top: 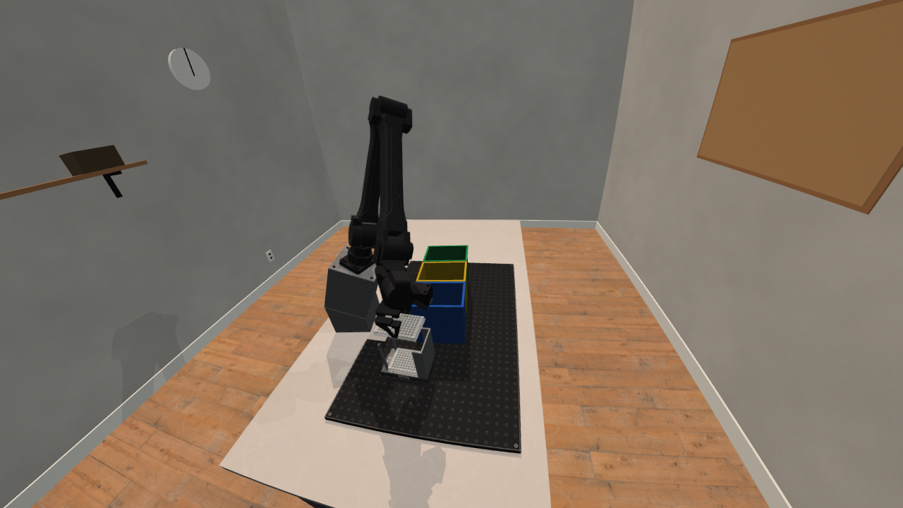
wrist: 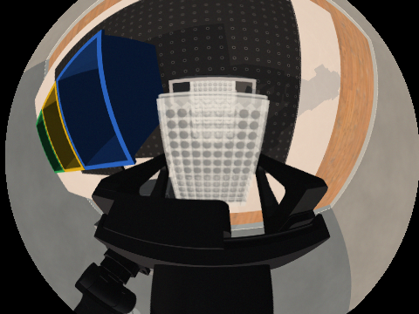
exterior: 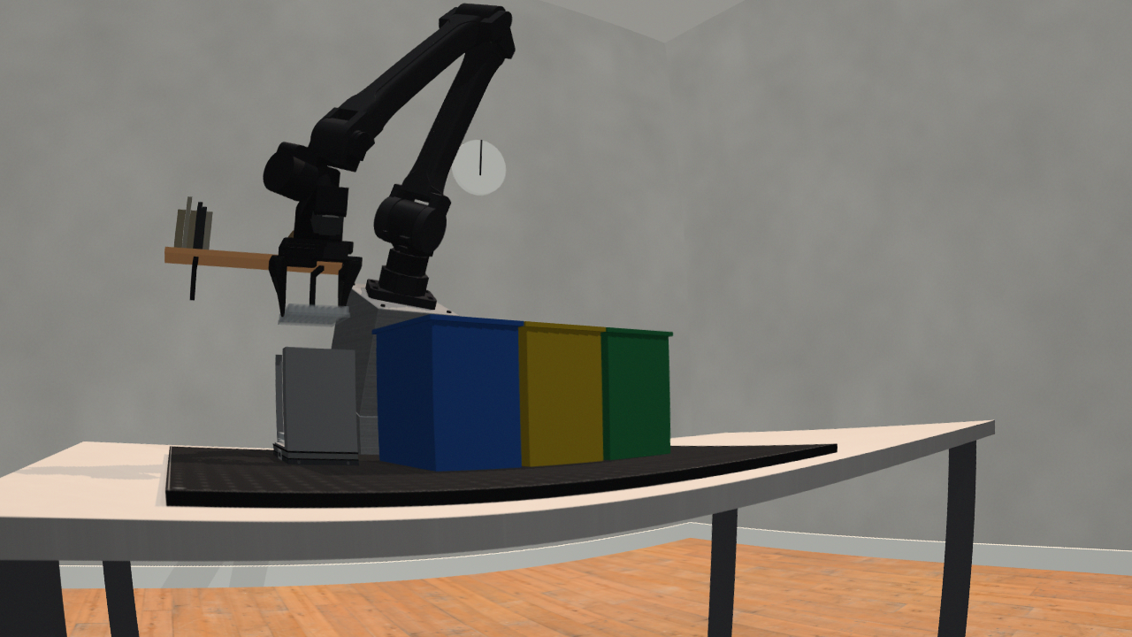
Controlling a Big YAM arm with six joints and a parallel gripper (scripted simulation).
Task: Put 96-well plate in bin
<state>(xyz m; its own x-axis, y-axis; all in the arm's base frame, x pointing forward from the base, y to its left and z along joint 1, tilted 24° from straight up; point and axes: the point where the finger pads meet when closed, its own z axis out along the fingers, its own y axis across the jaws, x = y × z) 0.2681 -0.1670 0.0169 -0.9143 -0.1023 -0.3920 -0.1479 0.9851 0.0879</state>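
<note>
The green bin lies 4 cm behind my hand, 43 cm to the left of it and 11 cm below it. The rest, counted from my hand: grey rack wall: 7 cm ahead, 1 cm to the left, 12 cm below; yellow bin: 30 cm to the left, 11 cm below; blue bin: 4 cm ahead, 18 cm to the left, 11 cm below.
</note>
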